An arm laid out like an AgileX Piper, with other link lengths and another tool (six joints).
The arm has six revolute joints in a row. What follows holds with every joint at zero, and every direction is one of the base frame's.
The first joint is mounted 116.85 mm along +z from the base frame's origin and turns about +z.
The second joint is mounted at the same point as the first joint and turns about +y.
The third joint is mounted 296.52 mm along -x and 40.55 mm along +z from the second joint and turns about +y.
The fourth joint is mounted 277.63 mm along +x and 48.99 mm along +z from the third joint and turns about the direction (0.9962, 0, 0.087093).
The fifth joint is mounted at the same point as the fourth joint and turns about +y.
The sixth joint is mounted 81.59 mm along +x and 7.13 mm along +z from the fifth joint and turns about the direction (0.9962, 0, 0.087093).
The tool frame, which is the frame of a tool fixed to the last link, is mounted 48.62 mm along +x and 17 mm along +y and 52.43 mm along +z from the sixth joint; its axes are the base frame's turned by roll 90.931, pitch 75.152 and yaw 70.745 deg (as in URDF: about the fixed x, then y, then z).
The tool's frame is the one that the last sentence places.
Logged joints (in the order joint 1, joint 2, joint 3, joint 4, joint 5, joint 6), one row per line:
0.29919 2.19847 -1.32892 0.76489 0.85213 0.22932
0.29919 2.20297 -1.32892 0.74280 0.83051 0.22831
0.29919 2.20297 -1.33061 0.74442 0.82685 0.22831
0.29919 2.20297 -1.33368 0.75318 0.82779 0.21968
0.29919 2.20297 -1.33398 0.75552 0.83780 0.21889
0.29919 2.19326 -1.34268 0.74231 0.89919 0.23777
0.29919 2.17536 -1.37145 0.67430 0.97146 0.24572
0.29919 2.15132 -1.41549 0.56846 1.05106 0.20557
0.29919 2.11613 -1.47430 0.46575 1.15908 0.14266
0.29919 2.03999 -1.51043 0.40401 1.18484 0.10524
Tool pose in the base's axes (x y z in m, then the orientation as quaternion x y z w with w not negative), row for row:
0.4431 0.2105 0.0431 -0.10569 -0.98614 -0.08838 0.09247
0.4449 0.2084 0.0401 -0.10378 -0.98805 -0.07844 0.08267
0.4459 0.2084 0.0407 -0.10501 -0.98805 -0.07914 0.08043
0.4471 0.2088 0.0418 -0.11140 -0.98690 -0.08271 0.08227
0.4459 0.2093 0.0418 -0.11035 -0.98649 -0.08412 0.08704
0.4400 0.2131 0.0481 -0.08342 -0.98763 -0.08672 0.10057
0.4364 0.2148 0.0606 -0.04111 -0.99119 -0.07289 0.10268
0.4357 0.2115 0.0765 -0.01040 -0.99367 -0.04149 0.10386
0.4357 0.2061 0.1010 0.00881 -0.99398 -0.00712 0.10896
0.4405 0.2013 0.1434 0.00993 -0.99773 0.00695 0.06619
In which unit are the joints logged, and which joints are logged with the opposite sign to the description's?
The joints are logged in radians. Opposite sign: joint 6.
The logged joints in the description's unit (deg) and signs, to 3 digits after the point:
17.142 125.963 -76.142 43.825 48.823 -13.139
17.142 126.221 -76.142 42.559 47.585 -13.081
17.142 126.221 -76.238 42.652 47.375 -13.081
17.142 126.221 -76.414 43.154 47.429 -12.587
17.142 126.221 -76.431 43.288 48.002 -12.541
17.142 125.665 -76.930 42.531 51.520 -13.623
17.142 124.639 -78.578 38.635 55.661 -14.079
17.142 123.262 -81.102 32.570 60.221 -11.778
17.142 121.245 -84.471 26.686 66.410 -8.174
17.142 116.883 -86.541 23.148 67.886 -6.030

